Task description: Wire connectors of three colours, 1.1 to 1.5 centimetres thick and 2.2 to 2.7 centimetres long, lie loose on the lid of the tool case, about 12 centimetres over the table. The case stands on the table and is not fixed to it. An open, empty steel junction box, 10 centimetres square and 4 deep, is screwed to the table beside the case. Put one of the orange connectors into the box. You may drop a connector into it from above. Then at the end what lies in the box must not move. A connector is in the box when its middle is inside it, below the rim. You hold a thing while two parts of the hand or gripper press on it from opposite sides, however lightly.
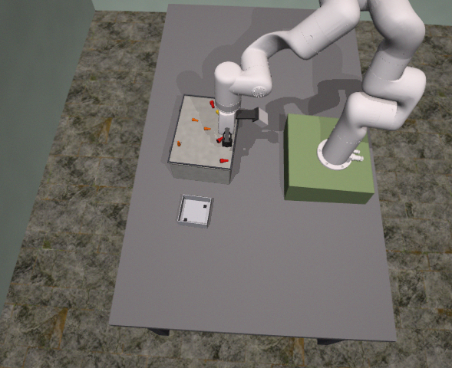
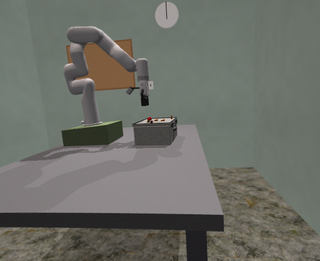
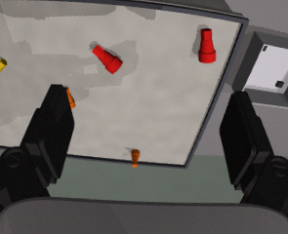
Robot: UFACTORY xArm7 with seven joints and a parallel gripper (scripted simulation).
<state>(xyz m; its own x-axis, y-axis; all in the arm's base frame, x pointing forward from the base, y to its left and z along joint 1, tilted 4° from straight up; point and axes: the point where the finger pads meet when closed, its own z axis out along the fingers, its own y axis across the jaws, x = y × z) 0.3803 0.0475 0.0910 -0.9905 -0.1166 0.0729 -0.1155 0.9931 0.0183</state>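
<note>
My gripper is now 90 mm short of the tool case, 70 mm to the left of it and 140 mm above it. Round my hand: yellow connector: 60 mm ahead, 150 mm to the right, 100 mm below.
</note>
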